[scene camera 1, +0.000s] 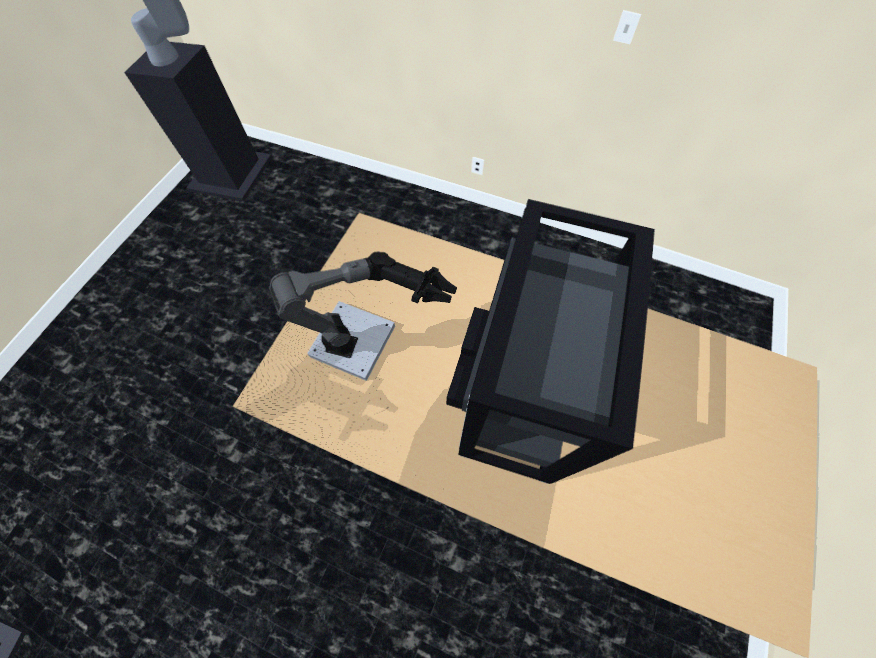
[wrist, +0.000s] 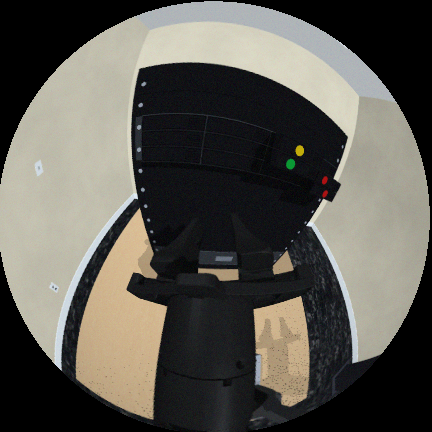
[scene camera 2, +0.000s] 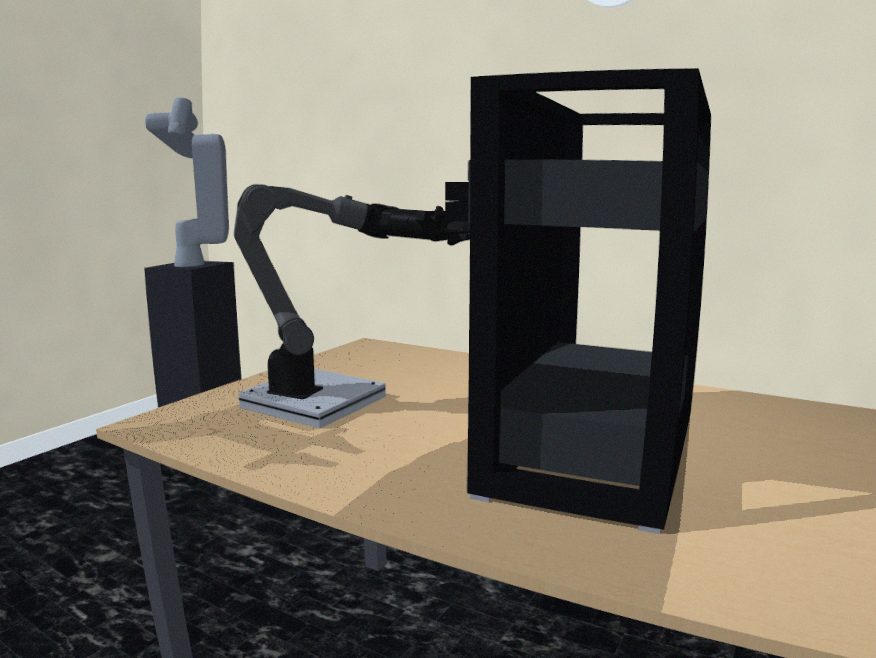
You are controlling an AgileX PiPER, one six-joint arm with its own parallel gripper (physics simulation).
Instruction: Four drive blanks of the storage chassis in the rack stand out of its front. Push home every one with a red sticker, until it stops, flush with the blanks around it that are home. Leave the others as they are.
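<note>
The storage chassis (scene camera 1: 566, 318) (scene camera 2: 587, 194) (wrist: 170, 140) sits high in the black rack (scene camera 1: 633, 354) (scene camera 2: 485, 283). In the wrist view, a yellow-stickered blank (wrist: 299, 150) is above a green-stickered blank (wrist: 290, 164), right of centre. Farther right, an upper red-stickered blank (wrist: 325, 180) and a lower red-stickered blank (wrist: 325, 193) stand out at the chassis's right end. Dark protruding blanks also show at the rack's front in both scene views. My gripper (scene camera 1: 451, 293) (wrist: 215, 221) is partly open and empty, apart from the rack, lower than the blanks and left of them in the wrist view.
The rack stands on a wooden table (scene camera 1: 750, 453) (scene camera 2: 566, 559). A dark lower unit (scene camera 2: 573, 439) sits in its bottom. The arm's base plate (scene camera 1: 378, 339) (scene camera 2: 354, 386) is in front of the rack. Another arm stands on a dark pedestal (scene camera 1: 205, 120) (scene camera 2: 187, 332) in the background.
</note>
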